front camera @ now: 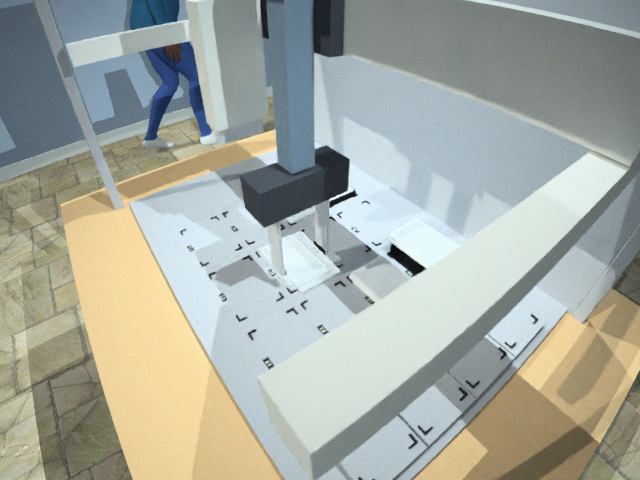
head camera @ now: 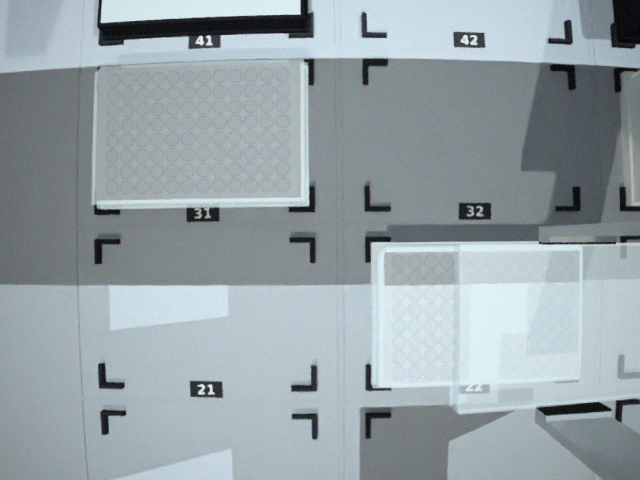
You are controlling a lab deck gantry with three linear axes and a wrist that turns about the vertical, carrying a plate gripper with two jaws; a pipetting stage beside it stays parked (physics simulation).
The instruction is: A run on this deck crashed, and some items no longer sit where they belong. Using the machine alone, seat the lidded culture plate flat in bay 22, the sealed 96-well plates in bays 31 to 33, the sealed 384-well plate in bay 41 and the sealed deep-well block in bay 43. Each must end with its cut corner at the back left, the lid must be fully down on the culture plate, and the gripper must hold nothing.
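Where they show: gripper, fingertip midpoint: [front camera: 300, 258] [head camera: 570, 325]; robot's base, link origin: [front camera: 181, 232].
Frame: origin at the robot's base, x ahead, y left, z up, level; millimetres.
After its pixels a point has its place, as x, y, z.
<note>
My gripper [front camera: 301, 262] {264, 149, 40} [head camera: 575, 325] {264, 149, 40} is shut on the clear lid [front camera: 317, 277] {318, 148, 37} [head camera: 491, 330] {219, 149, 44}, with one jaw along its back edge and one along its front edge. The lid is raised a little and shifted right over the culture plate [head camera: 413, 315] {186, 151, 14}, whose round wells show at its left and through the lid. That plate lies in bay 22, with its cut corner at the back left. A sealed 96-well plate [front camera: 300, 212] {119, 246, 14} [head camera: 199, 134] {66, 255, 14} lies at bay 31; its cut corner is unclear. Another pale plate [front camera: 379, 279] {375, 249, 14} [head camera: 633, 139] {330, 255, 8} is at bay 33, partly cut off in the head view.
A black-sided, white-topped item [front camera: 343, 196] {126, 367, 12} [head camera: 201, 25] {65, 323, 9} is at bay 41. A tall white-topped block [front camera: 421, 241] {377, 352, 56} with a black side stands at bay 43. Bay 32's corner marks show. A large pale beam [front camera: 413, 335] {625, -34, 400} crosses the front view's foreground. A person [front camera: 170, 77] stands behind the deck.
</note>
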